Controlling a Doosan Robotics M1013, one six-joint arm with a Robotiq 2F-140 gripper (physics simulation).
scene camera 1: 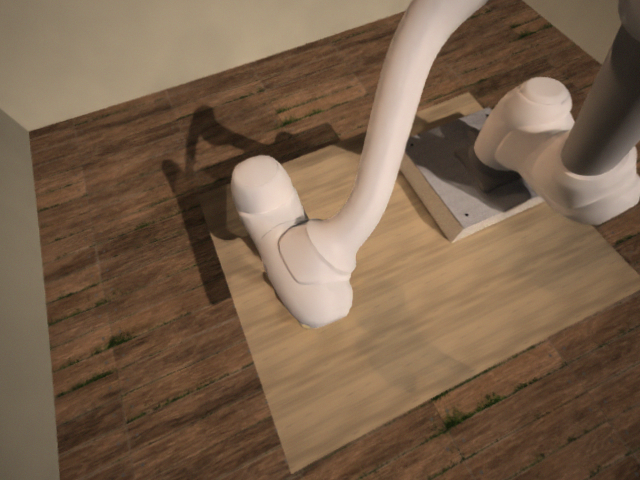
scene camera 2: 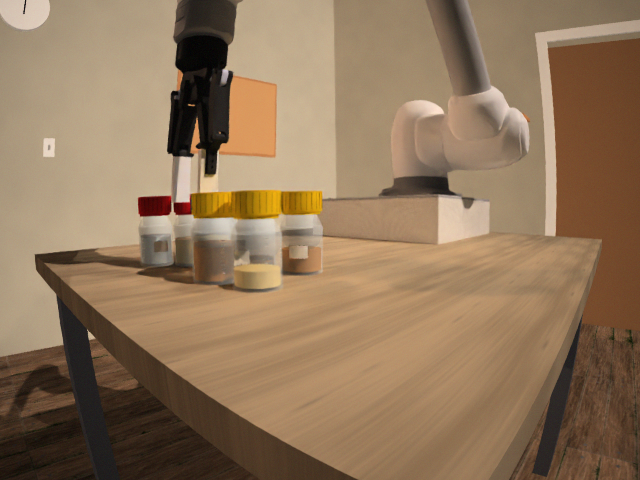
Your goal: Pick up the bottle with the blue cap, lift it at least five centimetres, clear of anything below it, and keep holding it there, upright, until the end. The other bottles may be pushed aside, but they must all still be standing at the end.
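Places are measured from the arm's base along level axes (x ahead, y left, z up), in millimetres.
Pixels of known places: arm's base, link origin: (scene camera 1: 492, 163).
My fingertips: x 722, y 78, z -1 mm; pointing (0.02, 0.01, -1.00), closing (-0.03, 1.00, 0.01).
Note:
Ahead of a thing's pixels: the offset from my fingertips to its top centre. Level surfaces: height alone.
The bottle with the blue cap does not show in either view. In the scene camera 2 view, my gripper (scene camera 2: 195, 188) points down with its fingers apart, open and with nothing seen between them. Its fingertips are behind the cap of the front-left yellow-capped bottle @[71 mm left, 9 mm ahead, 10 mm up] (scene camera 2: 212, 253), so their lower ends are hidden. In the scene camera 1 view the arm's wrist (scene camera 1: 297, 248) covers the gripper and the bottles.
Two more yellow-capped bottles @[135 mm left, 7 mm back, 10 mm up] (scene camera 2: 257, 248) @[99 mm left, 107 mm back, 10 mm up] (scene camera 2: 302, 242) stand close by on the table @[95 mm down] (scene camera 2: 387, 335) (scene camera 1: 439, 320). Two red-capped bottles @[102 mm right, 18 mm ahead, 10 mm up] (scene camera 2: 155, 237) @[67 mm right, 30 mm back, 10 mm up] (scene camera 2: 183, 245) stand at the left, upright. The robot's base block (scene camera 2: 382, 219) (scene camera 1: 439, 170) is behind, to the right.

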